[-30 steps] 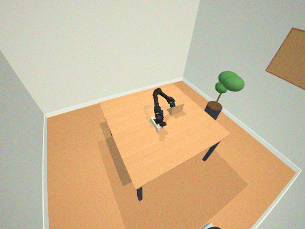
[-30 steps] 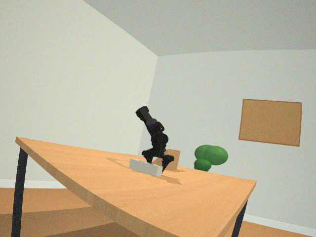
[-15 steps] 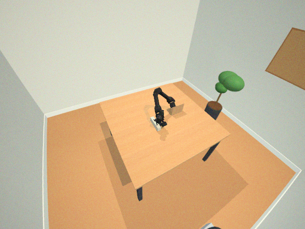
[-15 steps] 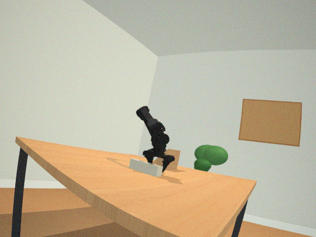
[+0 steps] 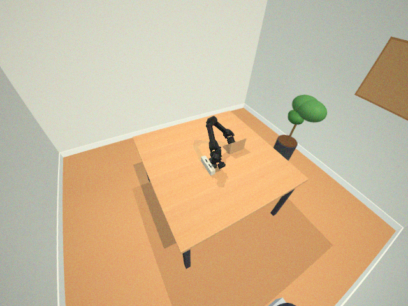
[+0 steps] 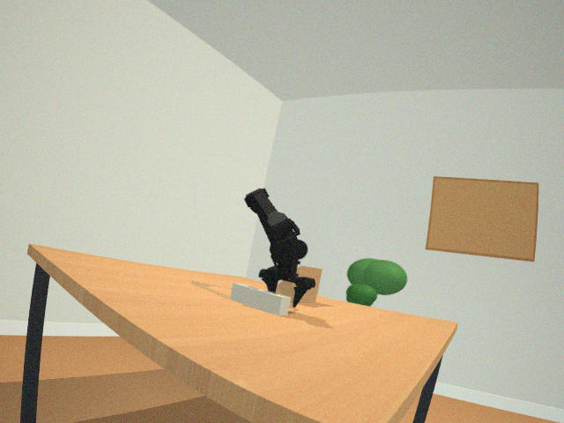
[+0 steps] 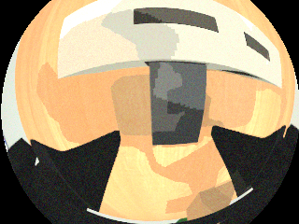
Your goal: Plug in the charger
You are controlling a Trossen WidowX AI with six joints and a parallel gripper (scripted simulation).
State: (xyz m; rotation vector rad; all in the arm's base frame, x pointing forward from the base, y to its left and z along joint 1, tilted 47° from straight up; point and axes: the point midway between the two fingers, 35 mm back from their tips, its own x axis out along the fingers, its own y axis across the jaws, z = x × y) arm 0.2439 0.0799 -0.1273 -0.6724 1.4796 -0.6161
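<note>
My gripper tip is 50 mm short of the two-prong charger and 10 mm below it.
</note>
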